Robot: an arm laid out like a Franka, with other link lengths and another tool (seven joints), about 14 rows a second.
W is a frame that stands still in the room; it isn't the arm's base.
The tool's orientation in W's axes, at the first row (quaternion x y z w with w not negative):
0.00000, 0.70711, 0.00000, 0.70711
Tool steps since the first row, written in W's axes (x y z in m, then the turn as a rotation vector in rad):
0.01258, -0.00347, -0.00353, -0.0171, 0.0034, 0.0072
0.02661, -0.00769, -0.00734, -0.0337, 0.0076, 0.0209
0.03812, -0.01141, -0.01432, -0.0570, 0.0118, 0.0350
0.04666, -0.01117, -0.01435, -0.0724, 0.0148, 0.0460
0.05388, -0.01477, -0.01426, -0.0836, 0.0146, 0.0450
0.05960, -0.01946, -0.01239, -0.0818, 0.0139, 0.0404
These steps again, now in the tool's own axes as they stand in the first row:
0.00353, -0.00347, 0.01258, -0.0072, 0.0034, -0.0171
0.00734, -0.00769, 0.02661, -0.0209, 0.0076, -0.0337
0.01432, -0.01141, 0.03812, -0.0350, 0.0118, -0.0570
0.01435, -0.01117, 0.04666, -0.0460, 0.0148, -0.0724
0.01426, -0.01477, 0.05388, -0.0450, 0.0146, -0.0836
0.01239, -0.01946, 0.05960, -0.0404, 0.0139, -0.0818

